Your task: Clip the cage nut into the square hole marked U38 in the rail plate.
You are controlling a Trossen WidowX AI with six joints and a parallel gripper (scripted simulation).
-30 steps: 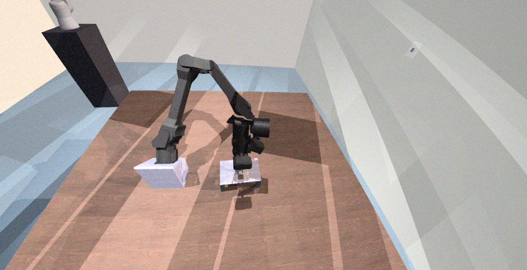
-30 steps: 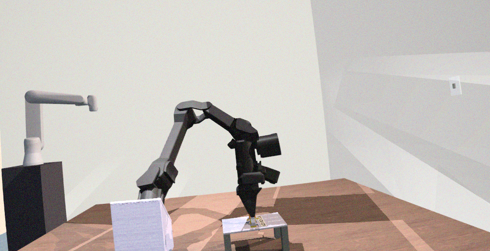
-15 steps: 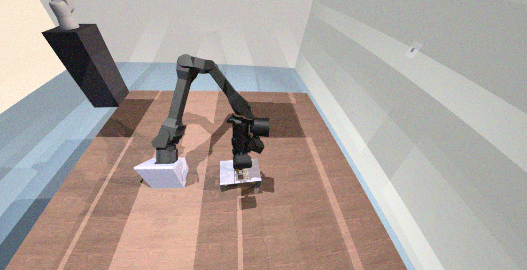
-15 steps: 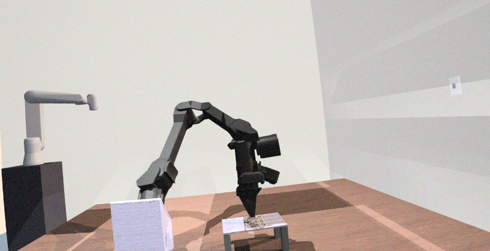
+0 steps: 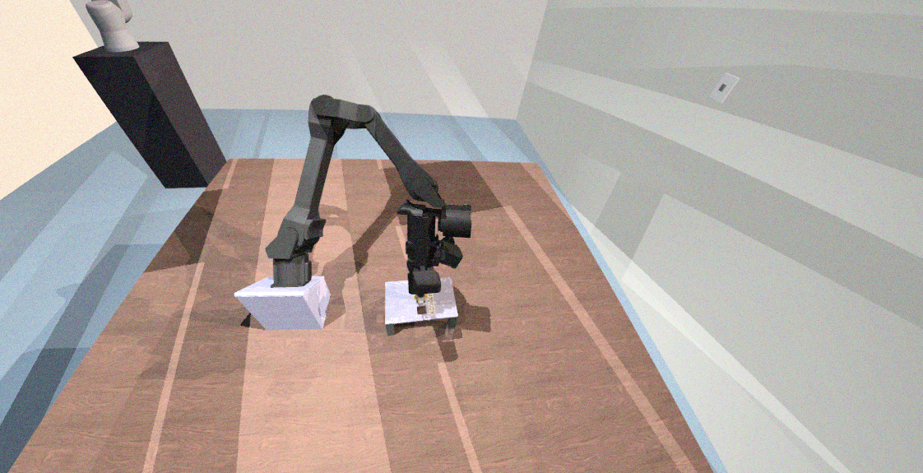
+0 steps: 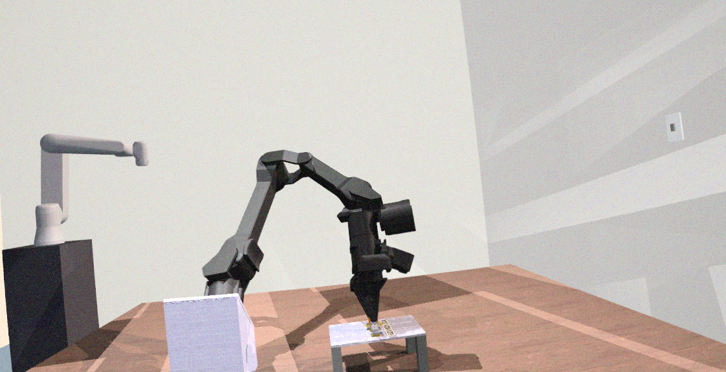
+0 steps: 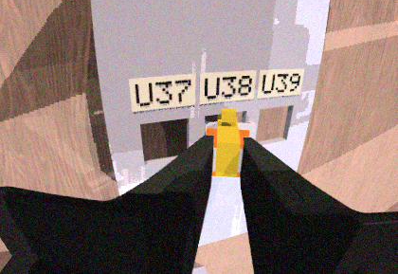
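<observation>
Right now the cage nut is 10 mm below my gripper tip.
</observation>
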